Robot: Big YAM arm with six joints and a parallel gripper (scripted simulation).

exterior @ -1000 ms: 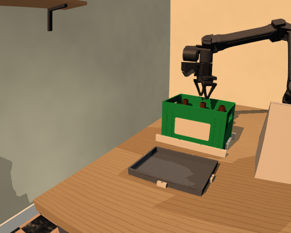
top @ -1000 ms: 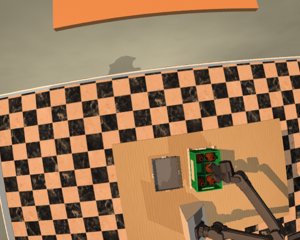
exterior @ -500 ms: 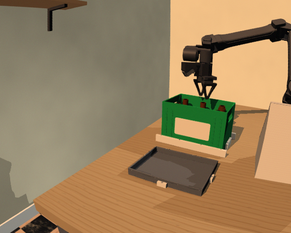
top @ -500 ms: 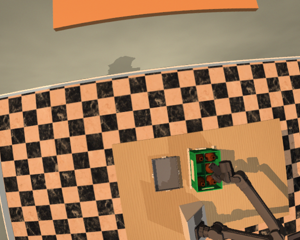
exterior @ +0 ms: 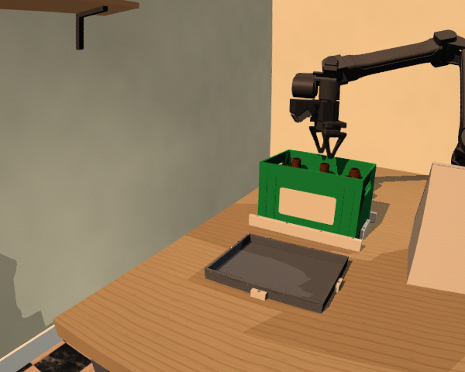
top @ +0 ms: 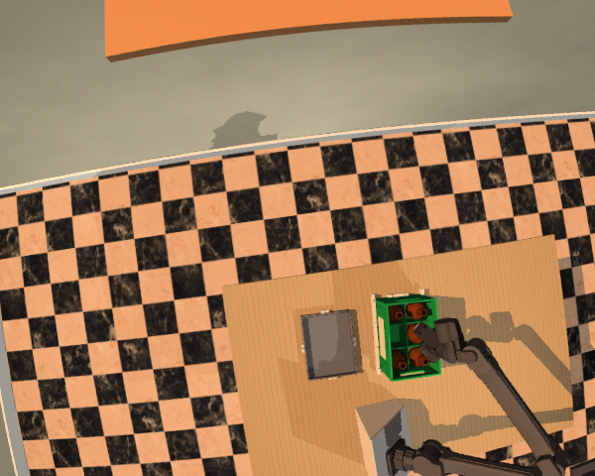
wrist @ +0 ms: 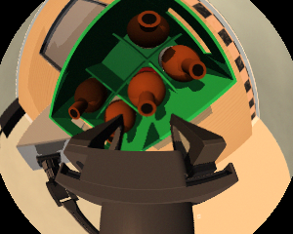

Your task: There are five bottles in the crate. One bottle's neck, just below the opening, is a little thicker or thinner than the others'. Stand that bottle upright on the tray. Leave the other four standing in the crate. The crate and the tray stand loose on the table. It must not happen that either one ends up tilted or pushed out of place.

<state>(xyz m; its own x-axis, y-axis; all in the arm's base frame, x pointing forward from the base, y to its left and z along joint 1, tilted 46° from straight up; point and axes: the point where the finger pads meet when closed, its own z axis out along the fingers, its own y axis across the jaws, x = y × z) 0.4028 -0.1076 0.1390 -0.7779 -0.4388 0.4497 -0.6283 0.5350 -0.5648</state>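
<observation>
Right now the green crate is 4 cm to the left of my hand and 11 cm below it. Round my hand: dark grey tray (1 cm ahead, 32 cm to the left, 18 cm below).
</observation>
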